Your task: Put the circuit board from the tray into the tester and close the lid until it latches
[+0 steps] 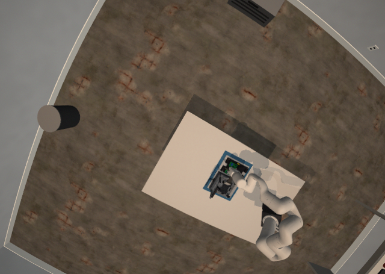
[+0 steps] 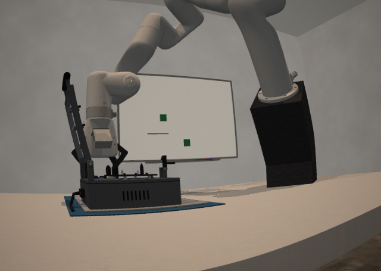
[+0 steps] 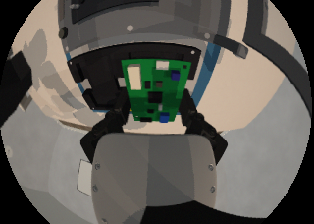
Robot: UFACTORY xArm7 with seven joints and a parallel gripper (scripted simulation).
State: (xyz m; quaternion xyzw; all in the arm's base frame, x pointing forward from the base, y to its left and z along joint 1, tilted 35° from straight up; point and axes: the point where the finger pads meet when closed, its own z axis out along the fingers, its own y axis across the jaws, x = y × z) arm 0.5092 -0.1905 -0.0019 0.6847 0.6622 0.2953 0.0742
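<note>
The latch hook lies 220 mm to the left of my hand, 110 mm behind it and 30 mm above it. Also, from my hand: lid: 170 mm to the left, 120 mm above, 70 mm ahead; green circuit board: right at my hand.
</note>
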